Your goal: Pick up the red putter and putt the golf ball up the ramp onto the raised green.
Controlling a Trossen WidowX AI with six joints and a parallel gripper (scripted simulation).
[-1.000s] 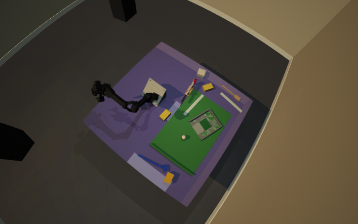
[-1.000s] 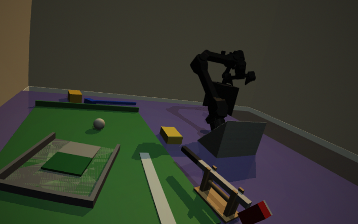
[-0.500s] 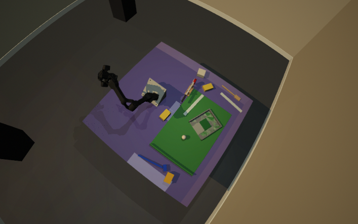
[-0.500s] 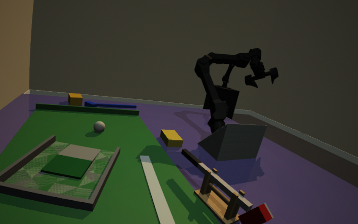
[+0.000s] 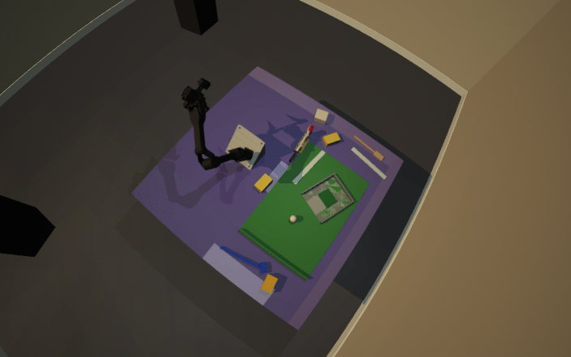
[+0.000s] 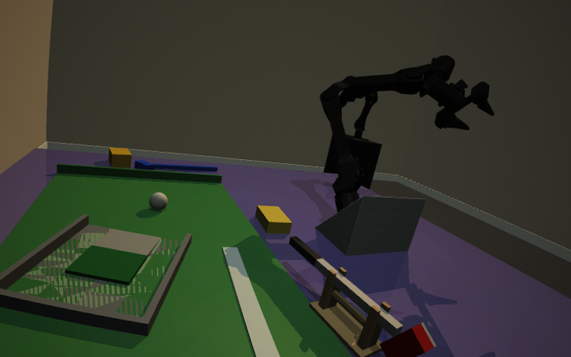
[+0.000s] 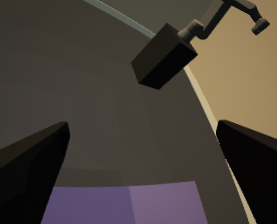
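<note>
My gripper tip is now 63 cm short of the red putter, 32 cm above it and 18 cm to the right of it. The rest, counted from my gripper tip: wooden stand: 64 cm ahead, 34 cm below, 20 cm to the left; then white golf ball: 83 cm ahead, 35 cm below, 25 cm to the right; then beige cube: 64 cm ahead, 46 cm to the left, 35 cm below.
</note>
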